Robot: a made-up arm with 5 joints.
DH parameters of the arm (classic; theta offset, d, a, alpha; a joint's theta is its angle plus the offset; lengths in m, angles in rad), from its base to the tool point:
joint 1: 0 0.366 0 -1.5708
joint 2: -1.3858 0 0.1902 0
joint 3: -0.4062 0 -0.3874 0
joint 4: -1.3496 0 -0.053 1.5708
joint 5: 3.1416 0.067 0 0
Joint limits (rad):
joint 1: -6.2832..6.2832
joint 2: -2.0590..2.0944
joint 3: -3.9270..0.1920
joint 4: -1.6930..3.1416
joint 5: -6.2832..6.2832
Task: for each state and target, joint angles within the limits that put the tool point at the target. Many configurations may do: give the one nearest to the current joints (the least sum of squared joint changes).
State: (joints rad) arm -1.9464 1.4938 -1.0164 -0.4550 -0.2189
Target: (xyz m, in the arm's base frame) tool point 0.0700 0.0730 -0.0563
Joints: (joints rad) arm -2.3352 1.7663 -0.7322 -0.4070 -0.2189
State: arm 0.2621 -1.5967 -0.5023 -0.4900 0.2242
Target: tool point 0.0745 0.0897 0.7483
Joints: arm 0.8777 -1.4797 -0.5546 -0.4434 0.2242
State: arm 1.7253 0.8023 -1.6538 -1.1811 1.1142
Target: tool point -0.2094 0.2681 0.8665
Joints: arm 2.2339 0.2188 -2.2592 -0.8300 1.1142
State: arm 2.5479 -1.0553 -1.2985 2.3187 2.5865
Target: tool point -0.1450 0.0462 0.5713
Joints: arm 2.8331 -1.3019 -0.6121 2.6324 2.5865
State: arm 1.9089 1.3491 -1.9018 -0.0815 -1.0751
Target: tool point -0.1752 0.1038 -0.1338
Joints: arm 2.6067 1.5774 -1.3029 -0.0607 -1.0751
